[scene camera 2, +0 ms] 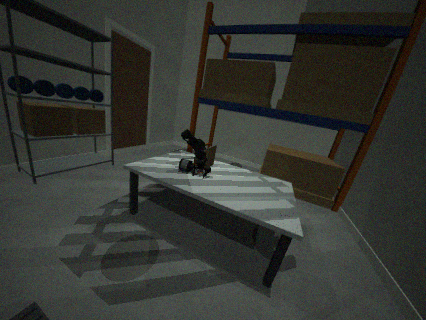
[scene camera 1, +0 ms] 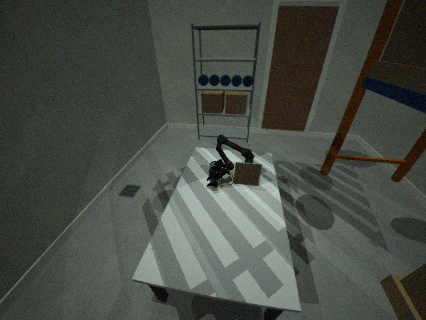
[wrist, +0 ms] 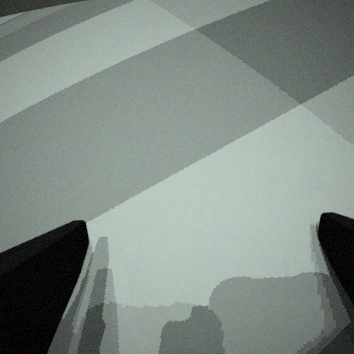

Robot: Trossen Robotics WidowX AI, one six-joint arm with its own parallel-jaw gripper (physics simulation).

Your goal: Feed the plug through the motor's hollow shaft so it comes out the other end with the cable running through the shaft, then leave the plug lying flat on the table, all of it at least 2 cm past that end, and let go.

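Frame: origin at the arm's base, x ahead, y left, z up, level; centimetres.
Seen in the pictures: gripper, between the fingertips: [scene camera 2: 198,176] [scene camera 1: 206,183] [wrist: 203,228]; arm's base, origin of its link: [scene camera 2: 204,151] [scene camera 1: 249,165].
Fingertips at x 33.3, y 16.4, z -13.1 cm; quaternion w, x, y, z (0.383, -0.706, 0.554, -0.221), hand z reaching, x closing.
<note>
Pixels of each thing's middle, then the offset from my fingertips to it. "pt": a spot on its surface instead. Level surfaces: height alone.
- dark cylinder, middle of its body: [scene camera 2: 185,165] dx -3.6, dy -16.7, dz +4.1 cm
- cable, a spot on its surface: [scene camera 1: 230,184] pt dx -20.1, dy -3.6, dz -0.4 cm
- table, height of its surface: dz -1.0 cm
My gripper [wrist: 203,228] [scene camera 1: 212,183] is open, its two black fingers wide apart above the white table, with bare table top between the tips in the wrist view. A dark cylinder [scene camera 2: 186,165], which looks like the motor, lies beside the arm in scene camera 2; its shaft opening is too small to tell. Thin pale and orange loops, apparently the cable [scene camera 1: 228,182], lie beside the gripper in scene camera 1. The plug cannot be made out in the scene views and does not show in the wrist view. Whether any cable is in the shaft cannot be told.
A brown upright panel [scene camera 1: 248,174] [scene camera 2: 211,156] stands on the table [scene camera 1: 220,270] [scene camera 2: 240,202] close beside the arm. Shadows of the gripper and other shapes fall across the lower part of the wrist view. A metal shelf rack [scene camera 1: 194,75] stands behind the table.
</note>
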